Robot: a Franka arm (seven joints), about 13 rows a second.
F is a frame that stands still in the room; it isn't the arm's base.
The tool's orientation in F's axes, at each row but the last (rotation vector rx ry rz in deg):
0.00 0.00 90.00
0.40 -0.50 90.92
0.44 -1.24 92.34
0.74 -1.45 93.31
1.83 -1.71 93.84
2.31 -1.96 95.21
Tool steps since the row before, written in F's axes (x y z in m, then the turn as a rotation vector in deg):
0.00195 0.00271 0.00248 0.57 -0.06 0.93
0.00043 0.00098 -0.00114 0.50 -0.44 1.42
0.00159 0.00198 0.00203 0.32 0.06 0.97
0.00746 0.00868 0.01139 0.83 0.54 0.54
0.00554 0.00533 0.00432 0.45 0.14 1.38
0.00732 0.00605 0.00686 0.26 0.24 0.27
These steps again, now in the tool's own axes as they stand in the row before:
0.00271 -0.00195 0.00248 -0.06 -0.57 0.93
0.00096 -0.00044 -0.00115 -0.43 -0.49 1.42
0.00195 -0.00169 0.00198 0.06 -0.33 0.97
0.00850 -0.00805 0.01112 0.50 -0.86 0.52
0.00511 -0.00589 0.00412 0.16 -0.46 1.37
0.00567 -0.00783 0.00661 0.23 -0.28 0.26

